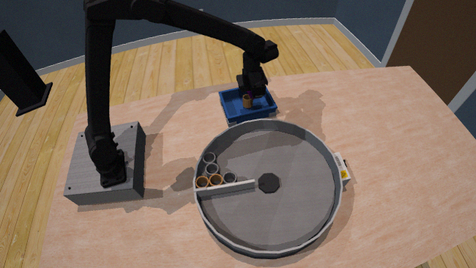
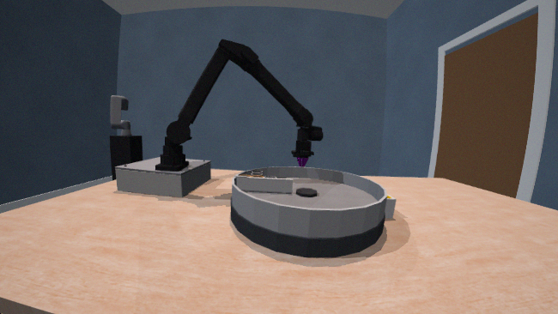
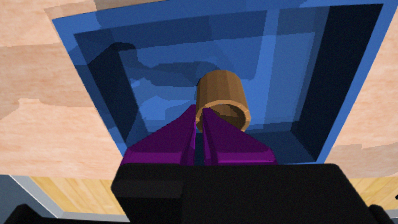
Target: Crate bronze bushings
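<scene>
Right now my hand is 20 mm past the blue crate and 30 mm above it. From my hand the other things lie so: turning table 90 mm behind, 340 mm to the right.
</scene>
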